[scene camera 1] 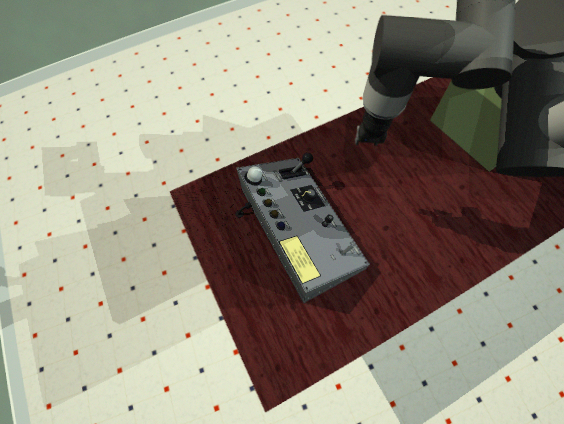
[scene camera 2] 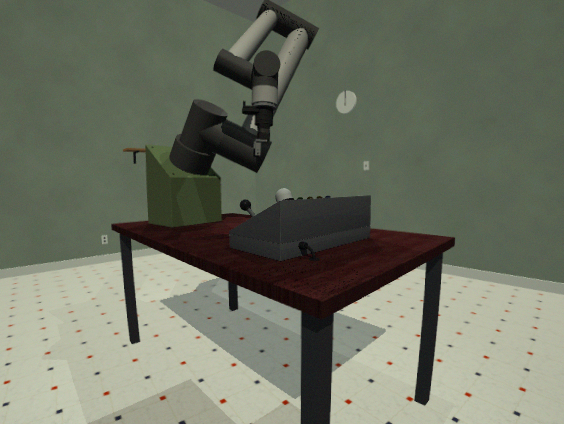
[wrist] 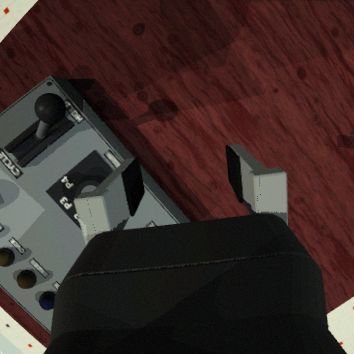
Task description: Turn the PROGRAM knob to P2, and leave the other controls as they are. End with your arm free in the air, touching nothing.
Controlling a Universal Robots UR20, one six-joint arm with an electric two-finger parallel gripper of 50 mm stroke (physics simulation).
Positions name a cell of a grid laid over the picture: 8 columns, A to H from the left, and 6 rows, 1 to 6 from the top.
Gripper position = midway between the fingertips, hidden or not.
In view: the gripper (scene camera 1: F3) and a black-balled lever (wrist: B2).
The gripper is seen too in the wrist view (wrist: E3).
